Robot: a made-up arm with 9 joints. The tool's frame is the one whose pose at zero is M. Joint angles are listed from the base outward.
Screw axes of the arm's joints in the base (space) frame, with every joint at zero. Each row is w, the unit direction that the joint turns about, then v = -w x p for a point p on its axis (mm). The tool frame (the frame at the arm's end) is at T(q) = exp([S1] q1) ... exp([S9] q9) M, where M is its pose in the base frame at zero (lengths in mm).
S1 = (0, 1, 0, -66, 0, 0)
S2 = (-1, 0, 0, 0, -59, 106)
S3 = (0, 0, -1, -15, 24, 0)
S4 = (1, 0, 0, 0, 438, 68)
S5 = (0, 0, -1, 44, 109, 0)
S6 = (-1, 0, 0, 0, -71, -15)
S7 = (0, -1, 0, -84, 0, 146)
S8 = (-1, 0, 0, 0, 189, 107)
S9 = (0, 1, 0, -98, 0, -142)
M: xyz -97 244 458 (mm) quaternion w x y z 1 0 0 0
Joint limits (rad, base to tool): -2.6..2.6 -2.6..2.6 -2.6..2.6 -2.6..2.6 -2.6..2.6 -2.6..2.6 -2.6..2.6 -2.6..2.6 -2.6..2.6
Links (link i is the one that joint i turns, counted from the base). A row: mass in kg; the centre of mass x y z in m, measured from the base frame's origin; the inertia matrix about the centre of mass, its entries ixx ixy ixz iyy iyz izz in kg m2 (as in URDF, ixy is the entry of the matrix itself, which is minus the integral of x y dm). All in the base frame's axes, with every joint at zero. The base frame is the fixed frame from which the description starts. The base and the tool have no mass.
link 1: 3.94; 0.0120 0.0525 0.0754; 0.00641 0 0 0.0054 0.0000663 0.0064
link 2: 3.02; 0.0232 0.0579 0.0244; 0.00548 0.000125 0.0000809 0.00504 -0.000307 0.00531
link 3: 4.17; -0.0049 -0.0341 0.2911; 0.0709 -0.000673 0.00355 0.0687 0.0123 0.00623
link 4: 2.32; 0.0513 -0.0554 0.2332; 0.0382 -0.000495 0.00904 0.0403 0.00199 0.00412
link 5: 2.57; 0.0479 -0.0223 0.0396; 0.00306 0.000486 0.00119 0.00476 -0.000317 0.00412
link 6: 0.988; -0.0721 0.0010 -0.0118; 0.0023 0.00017 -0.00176 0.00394 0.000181 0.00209
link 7: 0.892; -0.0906 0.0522 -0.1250; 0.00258 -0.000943 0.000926 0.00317 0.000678 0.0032
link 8: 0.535; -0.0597 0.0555 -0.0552; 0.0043 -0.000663 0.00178 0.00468 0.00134 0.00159
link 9: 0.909; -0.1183 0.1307 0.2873; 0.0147 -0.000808 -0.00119 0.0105 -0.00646 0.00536
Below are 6 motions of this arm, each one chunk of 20 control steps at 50 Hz.
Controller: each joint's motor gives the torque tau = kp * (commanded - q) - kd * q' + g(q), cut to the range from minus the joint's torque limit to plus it. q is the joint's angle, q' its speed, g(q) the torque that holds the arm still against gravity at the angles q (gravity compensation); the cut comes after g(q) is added. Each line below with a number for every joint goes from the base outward.
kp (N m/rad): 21 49 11 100 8.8 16 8.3 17 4
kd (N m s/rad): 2 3.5 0.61 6.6 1.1 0.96 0.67 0.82 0.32
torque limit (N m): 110 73 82 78 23 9.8 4.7 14 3.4
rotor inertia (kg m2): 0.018 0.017 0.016 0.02 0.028 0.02 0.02 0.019 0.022
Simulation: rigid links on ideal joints. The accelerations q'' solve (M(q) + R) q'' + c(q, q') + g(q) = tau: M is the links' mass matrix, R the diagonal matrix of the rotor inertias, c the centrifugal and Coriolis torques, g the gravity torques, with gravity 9.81 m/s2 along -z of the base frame. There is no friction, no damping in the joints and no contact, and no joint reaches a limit. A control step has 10 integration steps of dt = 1/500 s. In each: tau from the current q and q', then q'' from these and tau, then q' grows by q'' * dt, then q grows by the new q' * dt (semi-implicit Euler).
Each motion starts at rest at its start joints. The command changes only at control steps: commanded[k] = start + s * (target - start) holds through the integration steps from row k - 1 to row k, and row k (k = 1, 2, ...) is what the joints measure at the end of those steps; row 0 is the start. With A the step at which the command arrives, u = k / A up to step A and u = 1 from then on. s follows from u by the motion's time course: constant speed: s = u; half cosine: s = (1 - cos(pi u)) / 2; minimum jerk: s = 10 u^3 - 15 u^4 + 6 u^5; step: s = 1 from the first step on.
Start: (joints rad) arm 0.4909 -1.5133 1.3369 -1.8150 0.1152 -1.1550 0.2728 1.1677 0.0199
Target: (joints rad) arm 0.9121 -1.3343 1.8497 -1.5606 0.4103 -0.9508 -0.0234 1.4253 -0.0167
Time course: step
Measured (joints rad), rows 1 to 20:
1: 0.5003 -1.5039 1.3192 -1.8022 0.1039 -1.1482 0.2612 1.1725 0.0258
2: 0.5202 -1.4847 1.2841 -1.7741 0.0837 -1.1334 0.2348 1.1825 0.0355
3: 0.5436 -1.4631 1.2469 -1.7396 0.0661 -1.1153 0.2006 1.1945 0.0419
4: 0.5652 -1.4435 1.2173 -1.7046 0.0563 -1.0968 0.1639 1.2077 0.0414
5: 0.5819 -1.4275 1.1994 -1.6729 0.0551 -1.0799 0.1280 1.2228 0.0328
6: 0.5930 -1.4155 1.1936 -1.6457 0.0620 -1.0656 0.0951 1.2405 0.0167
7: 0.5996 -1.4073 1.1982 -1.6233 0.0757 -1.0541 0.0662 1.2614 -0.0056
8: 0.6035 -1.4023 1.2109 -1.6048 0.0948 -1.0451 0.0417 1.2850 -0.0324
9: 0.6062 -1.4001 1.2295 -1.5896 0.1182 -1.0381 0.0214 1.3107 -0.0619
10: 0.6089 -1.4003 1.2524 -1.5768 0.1449 -1.0325 0.0048 1.3376 -0.0924
11: 0.6122 -1.4026 1.2782 -1.5657 0.1740 -1.0277 -0.0087 1.3645 -0.1222
12: 0.6167 -1.4064 1.3062 -1.5559 0.2047 -1.0230 -0.0198 1.3906 -0.1499
13: 0.6224 -1.4114 1.3356 -1.5470 0.2364 -1.0182 -0.0291 1.4149 -0.1741
14: 0.6295 -1.4172 1.3659 -1.5387 0.2686 -1.0129 -0.0371 1.4367 -0.1938
15: 0.6379 -1.4234 1.3966 -1.5309 0.3008 -1.0072 -0.0440 1.4557 -0.2082
16: 0.6475 -1.4296 1.4274 -1.5237 0.3325 -1.0009 -0.0503 1.4716 -0.2169
17: 0.6582 -1.4353 1.4579 -1.5170 0.3634 -0.9945 -0.0558 1.4843 -0.2198
18: 0.6699 -1.4400 1.4878 -1.5109 0.3932 -0.9880 -0.0607 1.4942 -0.2170
19: 0.6822 -1.4436 1.5170 -1.5056 0.4216 -0.9818 -0.0648 1.5014 -0.2089
20: 0.6952 -1.4455 1.5452 -1.5013 0.4483 -0.9760 -0.0681 1.5063 -0.1961

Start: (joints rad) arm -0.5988 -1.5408 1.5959 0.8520 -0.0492 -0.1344 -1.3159 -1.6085 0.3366
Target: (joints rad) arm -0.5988 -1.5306 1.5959 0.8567 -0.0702 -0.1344 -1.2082 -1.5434 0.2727
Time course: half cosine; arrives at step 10
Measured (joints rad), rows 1 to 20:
1: -0.5988 -1.5408 1.5959 0.8520 -0.0492 -0.1344 -1.3158 -1.6085 0.3366
2: -0.5988 -1.5408 1.5958 0.8520 -0.0491 -0.1345 -1.3154 -1.6083 0.3364
3: -0.5988 -1.5409 1.5956 0.8520 -0.0490 -0.1346 -1.3141 -1.6079 0.3358
4: -0.5989 -1.5409 1.5951 0.8520 -0.0487 -0.1348 -1.3116 -1.6071 0.3347
5: -0.5990 -1.5410 1.5943 0.8520 -0.0483 -0.1352 -1.3074 -1.6055 0.3327
6: -0.5992 -1.5412 1.5932 0.8521 -0.0477 -0.1358 -1.3012 -1.6031 0.3297
7: -0.5995 -1.5413 1.5919 0.8522 -0.0470 -0.1366 -1.2932 -1.5998 0.3256
8: -0.5999 -1.5415 1.5903 0.8525 -0.0463 -0.1376 -1.2834 -1.5955 0.3204
9: -0.6004 -1.5415 1.5886 0.8529 -0.0457 -0.1386 -1.2725 -1.5902 0.3144
10: -0.6010 -1.5415 1.5870 0.8534 -0.0452 -0.1397 -1.2610 -1.5842 0.3077
11: -0.6018 -1.5412 1.5856 0.8541 -0.0449 -0.1407 -1.2498 -1.5776 0.3007
12: -0.6026 -1.5408 1.5844 0.8549 -0.0450 -0.1415 -1.2393 -1.5707 0.2939
13: -0.6033 -1.5402 1.5836 0.8558 -0.0453 -0.1421 -1.2300 -1.5637 0.2873
14: -0.6041 -1.5393 1.5831 0.8567 -0.0459 -0.1424 -1.2221 -1.5568 0.2812
15: -0.6048 -1.5382 1.5830 0.8577 -0.0468 -0.1423 -1.2156 -1.5503 0.2759
16: -0.6054 -1.5370 1.5832 0.8587 -0.0479 -0.1420 -1.2105 -1.5441 0.2712
17: -0.6059 -1.5356 1.5836 0.8596 -0.0493 -0.1415 -1.2067 -1.5386 0.2674
18: -0.6062 -1.5341 1.5843 0.8604 -0.0508 -0.1407 -1.2039 -1.5337 0.2644
19: -0.6065 -1.5325 1.5851 0.8611 -0.0525 -0.1398 -1.2020 -1.5296 0.2621
20: -0.6066 -1.5309 1.5861 0.8616 -0.0543 -0.1389 -1.2008 -1.5262 0.2607

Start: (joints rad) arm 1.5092 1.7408 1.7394 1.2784 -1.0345 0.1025 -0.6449 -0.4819 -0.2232
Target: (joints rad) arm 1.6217 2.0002 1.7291 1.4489 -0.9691 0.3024 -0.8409 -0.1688 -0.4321
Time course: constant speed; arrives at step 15
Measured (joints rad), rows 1 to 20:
1: 1.5091 1.7409 1.7392 1.2786 -1.0347 0.1029 -0.6454 -0.4818 -0.2239
2: 1.5090 1.7412 1.7389 1.2794 -1.0352 0.1044 -0.6471 -0.4815 -0.2263
3: 1.5089 1.7420 1.7383 1.2810 -1.0363 0.1073 -0.6504 -0.4807 -0.2308
4: 1.5089 1.7435 1.7378 1.2836 -1.0381 0.1118 -0.6555 -0.4791 -0.2378
5: 1.5091 1.7457 1.7376 1.2871 -1.0404 0.1180 -0.6626 -0.4764 -0.2470
6: 1.5096 1.7489 1.7377 1.2917 -1.0432 0.1257 -0.6715 -0.4723 -0.2584
7: 1.5105 1.7534 1.7384 1.2972 -1.0464 0.1349 -0.6821 -0.4665 -0.2714
8: 1.5116 1.7591 1.7398 1.3038 -1.0499 0.1453 -0.6942 -0.4588 -0.2857
9: 1.5130 1.7662 1.7421 1.3112 -1.0534 0.1569 -0.7075 -0.4490 -0.3008
10: 1.5146 1.7747 1.7452 1.3196 -1.0567 0.1695 -0.7220 -0.4369 -0.3162
11: 1.5164 1.7848 1.7492 1.3287 -1.0598 0.1829 -0.7373 -0.4224 -0.3315
12: 1.5182 1.7964 1.7542 1.3386 -1.0624 0.1972 -0.7533 -0.4054 -0.3464
13: 1.5200 1.8095 1.7602 1.3492 -1.0644 0.2121 -0.7698 -0.3860 -0.3607
14: 1.5218 1.8240 1.7671 1.3605 -1.0657 0.2277 -0.7866 -0.3641 -0.3742
15: 1.5236 1.8399 1.7751 1.3723 -1.0661 0.2439 -0.8037 -0.3398 -0.3869
16: 1.5255 1.8570 1.7842 1.3845 -1.0656 0.2603 -0.8203 -0.3134 -0.3981
17: 1.5278 1.8749 1.7947 1.3966 -1.0640 0.2761 -0.8358 -0.2853 -0.4069
18: 1.5303 1.8936 1.8064 1.4083 -1.0613 0.2908 -0.8496 -0.2558 -0.4129
19: 1.5332 1.9125 1.8192 1.4196 -1.0575 0.3043 -0.8614 -0.2257 -0.4162
20: 1.5363 1.9315 1.8327 1.4302 -1.0527 0.3163 -0.8710 -0.1956 -0.4167

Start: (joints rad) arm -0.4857 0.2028 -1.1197 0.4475 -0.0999 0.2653 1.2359 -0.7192 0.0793
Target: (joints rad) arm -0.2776 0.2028 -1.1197 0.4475 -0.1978 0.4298 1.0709 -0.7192 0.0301
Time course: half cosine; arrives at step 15
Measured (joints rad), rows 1 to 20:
1: -0.4857 0.2028 -1.1197 0.4475 -0.0999 0.2654 1.2359 -0.7192 0.0792
2: -0.4855 0.2028 -1.1195 0.4476 -0.1001 0.2659 1.2357 -0.7192 0.0789
3: -0.4851 0.2027 -1.1191 0.4478 -0.1005 0.2674 1.2351 -0.7191 0.0779
4: -0.4843 0.2026 -1.1184 0.4483 -0.1014 0.2704 1.2339 -0.7189 0.0759
5: -0.4828 0.2024 -1.1171 0.4489 -0.1028 0.2752 1.2317 -0.7186 0.0726
6: -0.4803 0.2020 -1.1151 0.4498 -0.1048 0.2821 1.2283 -0.7181 0.0677
7: -0.4768 0.2015 -1.1125 0.4510 -0.1075 0.2914 1.2235 -0.7174 0.0611
8: -0.4720 0.2010 -1.1092 0.4522 -0.1108 0.3027 1.2170 -0.7166 0.0529
9: -0.4659 0.2003 -1.1052 0.4534 -0.1148 0.3159 1.2088 -0.7155 0.0433
10: -0.4582 0.1994 -1.1007 0.4546 -0.1193 0.3306 1.1990 -0.7143 0.0327
11: -0.4491 0.1986 -1.0957 0.4557 -0.1242 0.3461 1.1877 -0.7128 0.0216
12: -0.4385 0.1977 -1.0905 0.4564 -0.1294 0.3619 1.1752 -0.7113 0.0106
13: -0.4267 0.1969 -1.0853 0.4568 -0.1347 0.3773 1.1620 -0.7096 0.0003
14: -0.4137 0.1961 -1.0803 0.4567 -0.1398 0.3917 1.1484 -0.7079 -0.0085
15: -0.3998 0.1955 -1.0757 0.4561 -0.1447 0.4044 1.1349 -0.7062 -0.0153
16: -0.3854 0.1950 -1.0718 0.4551 -0.1490 0.4150 1.1220 -0.7045 -0.0196
17: -0.3707 0.1948 -1.0687 0.4536 -0.1528 0.4235 1.1101 -0.7029 -0.0212
18: -0.3559 0.1948 -1.0666 0.4519 -0.1560 0.4299 1.0993 -0.7015 -0.0202
19: -0.3413 0.1951 -1.0656 0.4500 -0.1586 0.4345 1.0899 -0.7002 -0.0166
20: -0.3271 0.1955 -1.0657 0.4481 -0.1607 0.4377 1.0817 -0.6991 -0.0110

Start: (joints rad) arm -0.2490 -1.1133 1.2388 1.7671 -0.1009 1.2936 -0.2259 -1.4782 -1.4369
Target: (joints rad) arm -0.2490 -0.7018 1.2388 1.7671 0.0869 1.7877 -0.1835 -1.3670 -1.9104
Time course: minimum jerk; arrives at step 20
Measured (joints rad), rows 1 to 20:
1: -0.2490 -1.1133 1.2388 1.7671 -0.1009 1.2936 -0.2259 -1.4782 -1.4369
2: -0.2490 -1.1132 1.2388 1.7671 -0.1009 1.2938 -0.2259 -1.4782 -1.4369
3: -0.2489 -1.1130 1.2390 1.7672 -0.1007 1.2944 -0.2257 -1.4783 -1.4371
4: -0.2487 -1.1125 1.2394 1.7675 -0.1004 1.2960 -0.2253 -1.4786 -1.4376
5: -0.2483 -1.1113 1.2403 1.7679 -0.0996 1.2994 -0.2244 -1.4789 -1.4386
6: -0.2477 -1.1091 1.2422 1.7687 -0.0982 1.3054 -0.2229 -1.4794 -1.4405
7: -0.2469 -1.1055 1.2452 1.7698 -0.0961 1.3149 -0.2206 -1.4798 -1.4437
8: -0.2458 -1.1001 1.2500 1.7712 -0.0930 1.3287 -0.2174 -1.4800 -1.4486
9: -0.2444 -1.0924 1.2567 1.7730 -0.0889 1.3475 -0.2131 -1.4795 -1.4556
10: -0.2426 -1.0822 1.2658 1.7750 -0.0836 1.3718 -0.2080 -1.4781 -1.4650
11: -0.2405 -1.0691 1.2773 1.7771 -0.0774 1.4017 -0.2022 -1.4752 -1.4771
12: -0.2379 -1.0530 1.2914 1.7791 -0.0702 1.4373 -0.1960 -1.4704 -1.4920
13: -0.2349 -1.0339 1.3078 1.7809 -0.0625 1.4780 -0.1899 -1.4634 -1.5096
14: -0.2313 -1.0120 1.3263 1.7822 -0.0544 1.5232 -0.1843 -1.4540 -1.5295
15: -0.2273 -0.9875 1.3461 1.7828 -0.0461 1.5719 -0.1797 -1.4421 -1.5516
16: -0.2228 -0.9609 1.3667 1.7826 -0.0377 1.6229 -0.1765 -1.4279 -1.5755
17: -0.2180 -0.9329 1.3872 1.7816 -0.0294 1.6745 -0.1749 -1.4118 -1.6009
18: -0.2128 -0.9041 1.4066 1.7797 -0.0209 1.7250 -0.1752 -1.3944 -1.6279
19: -0.2075 -0.8752 1.4241 1.7771 -0.0121 1.7727 -0.1773 -1.3763 -1.6565
20: -0.2022 -0.8468 1.4387 1.7740 -0.0025 1.8157 -0.1813 -1.3584 -1.6871

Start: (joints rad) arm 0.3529 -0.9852 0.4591 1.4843 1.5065 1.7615 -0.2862 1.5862 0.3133
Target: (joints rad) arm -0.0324 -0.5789 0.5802 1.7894 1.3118 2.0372 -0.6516 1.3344 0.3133
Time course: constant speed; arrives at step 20
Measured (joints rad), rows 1 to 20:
1: 0.3529 -0.9848 0.4595 1.4848 1.5060 1.7625 -0.2871 1.5852 0.3132
2: 0.3529 -0.9834 0.4611 1.4866 1.5046 1.7657 -0.2899 1.5821 0.3131
3: 0.3526 -0.9805 0.4645 1.4901 1.5020 1.7720 -0.2951 1.5762 0.3129
4: 0.3516 -0.9759 0.4702 1.4955 1.4982 1.7817 -0.3029 1.5675 0.3128
5: 0.3498 -0.9695 0.4787 1.5032 1.4935 1.7945 -0.3132 1.5563 0.3129
6: 0.3471 -0.9612 0.4899 1.5129 1.4881 1.8101 -0.3256 1.5431 0.3134
7: 0.3432 -0.9510 0.5040 1.5247 1.4824 1.8280 -0.3398 1.5287 0.3144
8: 0.3383 -0.9392 0.5206 1.5384 1.4768 1.8473 -0.3555 1.5136 0.3160
9: 0.3323 -0.9258 0.5395 1.5536 1.4716 1.8676 -0.3723 1.4984 0.3183
10: 0.3255 -0.9111 0.5604 1.5702 1.4669 1.8881 -0.3900 1.4834 0.3213
11: 0.3179 -0.8952 0.5828 1.5878 1.4631 1.9083 -0.4083 1.4689 0.3248
12: 0.3097 -0.8783 0.6063 1.6061 1.4603 1.9277 -0.4270 1.4549 0.3289
13: 0.3010 -0.8607 0.6306 1.6248 1.4585 1.9460 -0.4460 1.4416 0.3332
14: 0.2919 -0.8424 0.6553 1.6437 1.4578 1.9629 -0.4652 1.4287 0.3375
15: 0.2825 -0.8238 0.6800 1.6626 1.4579 1.9781 -0.4846 1.4161 0.3417
16: 0.2729 -0.8048 0.7045 1.6813 1.4588 1.9915 -0.5040 1.4036 0.3453
17: 0.2631 -0.7857 0.7284 1.6996 1.4604 2.0031 -0.5234 1.3911 0.3481
18: 0.2532 -0.7665 0.7516 1.7176 1.4624 2.0129 -0.5429 1.3783 0.3499
19: 0.2432 -0.7473 0.7739 1.7352 1.4646 2.0210 -0.5622 1.3652 0.3504
20: 0.2331 -0.7281 0.7951 1.7523 1.4669 2.0275 -0.5815 1.3515 0.3493

